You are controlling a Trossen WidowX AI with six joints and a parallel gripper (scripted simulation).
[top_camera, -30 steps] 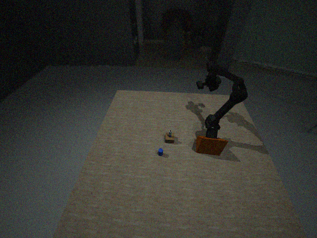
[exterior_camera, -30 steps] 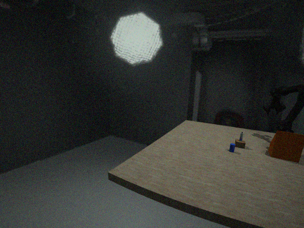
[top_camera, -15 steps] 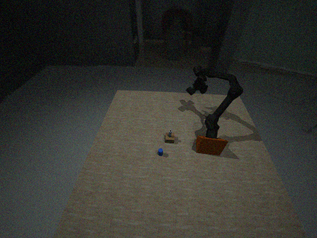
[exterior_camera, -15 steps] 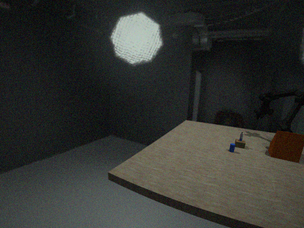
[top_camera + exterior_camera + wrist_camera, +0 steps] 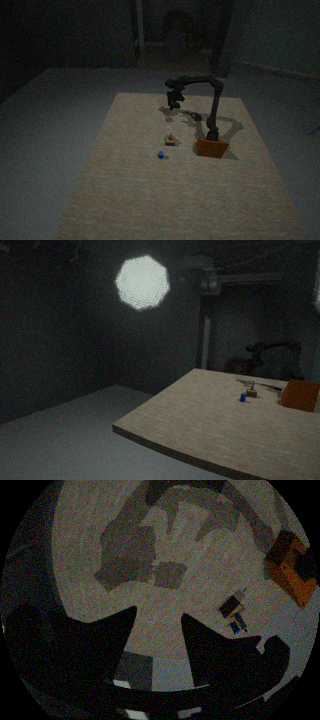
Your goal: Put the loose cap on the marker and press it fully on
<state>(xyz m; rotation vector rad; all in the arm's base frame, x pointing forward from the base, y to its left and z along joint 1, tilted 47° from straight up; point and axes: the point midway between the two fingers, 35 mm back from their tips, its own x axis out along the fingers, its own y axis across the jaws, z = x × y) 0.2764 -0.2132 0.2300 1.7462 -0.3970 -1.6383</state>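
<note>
My gripper tip is 60 mm short of the blue cap, 380 mm to the right of it and 90 mm above it. The rest, counted from my gripper tip: holder block 10 mm behind, 260 mm to the left, 90 mm below; marker 10 mm behind, 260 mm to the left, 30 mm below.
</note>
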